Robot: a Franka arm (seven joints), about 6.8 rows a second.
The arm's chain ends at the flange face. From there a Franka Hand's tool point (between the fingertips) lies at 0.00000 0.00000 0.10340 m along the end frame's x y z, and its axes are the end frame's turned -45 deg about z.
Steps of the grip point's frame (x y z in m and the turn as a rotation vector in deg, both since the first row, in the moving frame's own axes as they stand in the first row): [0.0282, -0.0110, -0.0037, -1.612, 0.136, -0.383]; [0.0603, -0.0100, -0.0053, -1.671, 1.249, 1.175]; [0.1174, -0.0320, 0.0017, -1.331, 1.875, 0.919]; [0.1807, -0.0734, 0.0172, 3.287, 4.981, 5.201]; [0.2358, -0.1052, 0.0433, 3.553, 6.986, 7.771]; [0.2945, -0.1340, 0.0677, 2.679, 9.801, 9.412]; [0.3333, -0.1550, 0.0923, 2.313, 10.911, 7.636]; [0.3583, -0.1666, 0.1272, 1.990, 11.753, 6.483]
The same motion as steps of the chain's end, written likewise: [0.0099, -0.0296, -0.0037, -1.044, 1.236, -0.383]; [0.0318, -0.0503, -0.0052, -0.298, 2.065, 1.175]; [0.0563, -0.1050, 0.0018, 0.385, 2.267, 0.919]; [0.0732, -0.1693, 0.0178, 5.846, 1.198, 5.201]; [0.0871, -0.2281, 0.0443, 7.452, 2.427, 7.771]; [0.1032, -0.2880, 0.0693, 8.825, 5.036, 9.412]; [0.1141, -0.3293, 0.0943, 9.351, 6.080, 7.636]; [0.1222, -0.3545, 0.1294, 9.718, 6.903, 6.483]
